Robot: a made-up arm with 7 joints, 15 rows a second.
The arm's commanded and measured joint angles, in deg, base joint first. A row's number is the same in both.
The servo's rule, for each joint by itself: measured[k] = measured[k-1] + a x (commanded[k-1-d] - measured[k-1]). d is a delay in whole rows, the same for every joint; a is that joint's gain. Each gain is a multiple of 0.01, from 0.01 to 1. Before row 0 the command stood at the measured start. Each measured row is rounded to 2 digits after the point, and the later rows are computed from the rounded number. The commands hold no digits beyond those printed.
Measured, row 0:
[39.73 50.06 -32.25 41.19 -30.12 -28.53 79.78]
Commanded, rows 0 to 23:
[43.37 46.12 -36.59 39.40 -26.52 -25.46 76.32]
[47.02 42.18 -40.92 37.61 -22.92 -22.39 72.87]
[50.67 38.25 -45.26 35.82 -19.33 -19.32 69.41]
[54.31 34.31 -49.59 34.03 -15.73 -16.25 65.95]
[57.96 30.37 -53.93 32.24 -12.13 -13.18 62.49]
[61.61 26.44 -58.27 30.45 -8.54 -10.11 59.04]
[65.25 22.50 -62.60 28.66 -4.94 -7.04 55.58]
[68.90 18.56 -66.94 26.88 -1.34 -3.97 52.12]
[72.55 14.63 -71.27 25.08 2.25 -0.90 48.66]
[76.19 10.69 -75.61 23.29 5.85 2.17 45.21]
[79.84 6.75 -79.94 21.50 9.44 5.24 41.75]
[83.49 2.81 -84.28 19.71 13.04 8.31 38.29]
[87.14 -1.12 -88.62 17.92 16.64 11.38 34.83]
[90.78 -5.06 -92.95 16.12 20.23 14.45 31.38]
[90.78 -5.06 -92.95 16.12 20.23 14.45 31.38]
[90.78 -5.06 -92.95 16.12 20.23 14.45 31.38]
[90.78 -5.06 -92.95 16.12 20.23 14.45 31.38]
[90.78 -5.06 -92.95 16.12 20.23 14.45 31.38]
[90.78 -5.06 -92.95 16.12 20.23 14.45 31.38]
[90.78 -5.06 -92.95 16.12 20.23 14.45 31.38]
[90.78 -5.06 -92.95 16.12 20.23 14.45 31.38]
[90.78 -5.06 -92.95 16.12 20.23 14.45 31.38]
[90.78 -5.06 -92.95 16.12 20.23 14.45 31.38]
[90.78 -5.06 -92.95 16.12 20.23 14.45 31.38]
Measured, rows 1 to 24:
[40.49 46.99 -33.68 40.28 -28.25 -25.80 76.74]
[41.86 43.24 -36.07 38.92 -25.48 -22.77 73.33]
[43.71 39.35 -39.10 37.34 -22.28 -19.70 69.88]
[45.94 35.42 -42.56 35.65 -18.87 -16.63 66.42]
[48.46 31.48 -46.31 33.91 -15.37 -13.56 62.96]
[51.22 27.55 -50.26 32.15 -11.82 -10.49 59.51]
[54.17 23.61 -54.33 30.37 -8.24 -7.42 56.05]
[57.26 19.67 -58.49 28.59 -4.65 -4.35 52.59]
[60.47 15.74 -62.71 26.80 -1.06 -1.28 49.13]
[63.77 11.80 -66.97 25.01 2.53 1.79 45.68]
[67.14 7.86 -71.25 23.22 6.12 4.86 42.22]
[70.57 3.92 -75.55 21.43 9.72 7.93 38.76]
[74.05 -0.01 -79.86 19.64 13.32 11.00 35.30]
[77.56 -3.95 -84.18 17.84 16.91 14.07 31.85]
[80.34 -4.82 -87.07 16.96 18.64 14.41 31.44]
[82.53 -5.01 -89.01 16.53 19.47 14.45 31.39]
[84.26 -5.05 -90.31 16.32 19.87 14.45 31.38]
[85.63 -5.06 -91.18 16.22 20.06 14.45 31.38]
[86.71 -5.06 -91.76 16.17 20.15 14.45 31.38]
[87.56 -5.06 -92.15 16.14 20.19 14.45 31.38]
[88.24 -5.06 -92.41 16.13 20.21 14.45 31.38]
[88.77 -5.06 -92.59 16.12 20.22 14.45 31.38]
[89.19 -5.06 -92.71 16.12 20.23 14.45 31.38]
[89.52 -5.06 -92.79 16.12 20.23 14.45 31.38]
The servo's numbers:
d 0
a 0.21 0.78 0.33 0.51 0.52 0.89 0.88

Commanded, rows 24 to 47:
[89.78 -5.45 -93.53 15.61 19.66 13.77 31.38]
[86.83 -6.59 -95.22 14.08 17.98 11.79 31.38]
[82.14 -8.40 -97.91 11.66 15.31 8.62 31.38]
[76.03 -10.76 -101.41 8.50 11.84 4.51 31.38]
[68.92 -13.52 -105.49 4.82 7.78 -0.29 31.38]
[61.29 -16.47 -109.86 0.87 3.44 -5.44 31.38]
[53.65 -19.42 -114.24 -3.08 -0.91 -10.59 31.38]
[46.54 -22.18 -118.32 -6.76 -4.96 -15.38 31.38]
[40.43 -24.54 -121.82 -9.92 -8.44 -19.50 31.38]
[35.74 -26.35 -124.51 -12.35 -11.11 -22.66 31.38]
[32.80 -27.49 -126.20 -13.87 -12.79 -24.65 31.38]
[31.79 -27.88 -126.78 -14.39 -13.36 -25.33 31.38]
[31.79 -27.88 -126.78 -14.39 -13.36 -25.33 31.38]
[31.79 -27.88 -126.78 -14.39 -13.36 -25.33 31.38]
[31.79 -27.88 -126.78 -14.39 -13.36 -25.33 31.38]
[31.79 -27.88 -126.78 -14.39 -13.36 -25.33 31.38]
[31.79 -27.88 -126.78 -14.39 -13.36 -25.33 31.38]
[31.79 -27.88 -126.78 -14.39 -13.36 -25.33 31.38]
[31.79 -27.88 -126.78 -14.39 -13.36 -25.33 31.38]
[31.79 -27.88 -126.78 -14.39 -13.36 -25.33 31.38]
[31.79 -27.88 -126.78 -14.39 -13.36 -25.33 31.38]
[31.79 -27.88 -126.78 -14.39 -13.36 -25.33 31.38]
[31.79 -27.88 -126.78 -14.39 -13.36 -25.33 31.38]
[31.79 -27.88 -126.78 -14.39 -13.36 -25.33 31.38]
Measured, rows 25 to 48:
[89.57 -5.36 -93.03 15.86 19.93 13.84 31.38]
[88.99 -6.32 -93.75 14.95 18.92 12.02 31.38]
[87.55 -7.94 -95.12 13.27 17.04 8.99 31.38]
[85.13 -10.14 -97.20 10.84 14.34 5.00 31.38]
[81.73 -12.78 -99.94 7.77 10.93 0.29 31.38]
[77.44 -15.66 -103.21 4.25 7.04 -4.81 31.38]
[72.44 -18.59 -106.85 0.51 2.91 -9.95 31.38]
[67.00 -21.39 -110.64 -3.20 -1.18 -14.78 31.38]
[61.42 -23.85 -114.33 -6.63 -4.96 -18.98 31.38]
[56.03 -25.80 -117.69 -9.55 -8.16 -22.26 31.38]
[51.15 -27.12 -120.50 -11.75 -10.57 -24.39 31.38]
[47.08 -27.71 -122.57 -13.10 -12.02 -25.23 31.38]
[43.87 -27.84 -123.96 -13.76 -12.72 -25.32 31.38]
[41.33 -27.87 -124.89 -14.08 -13.05 -25.33 31.38]
[39.33 -27.88 -125.51 -14.24 -13.21 -25.33 31.38]
[37.75 -27.88 -125.93 -14.32 -13.29 -25.33 31.38]
[36.50 -27.88 -126.21 -14.36 -13.33 -25.33 31.38]
[35.51 -27.88 -126.40 -14.38 -13.35 -25.33 31.38]
[34.73 -27.88 -126.53 -14.39 -13.36 -25.33 31.38]
[34.11 -27.88 -126.61 -14.39 -13.36 -25.33 31.38]
[33.62 -27.88 -126.67 -14.39 -13.36 -25.33 31.38]
[33.24 -27.88 -126.71 -14.39 -13.36 -25.33 31.38]
[32.94 -27.88 -126.73 -14.39 -13.36 -25.33 31.38]
[32.70 -27.88 -126.75 -14.39 -13.36 -25.33 31.38]

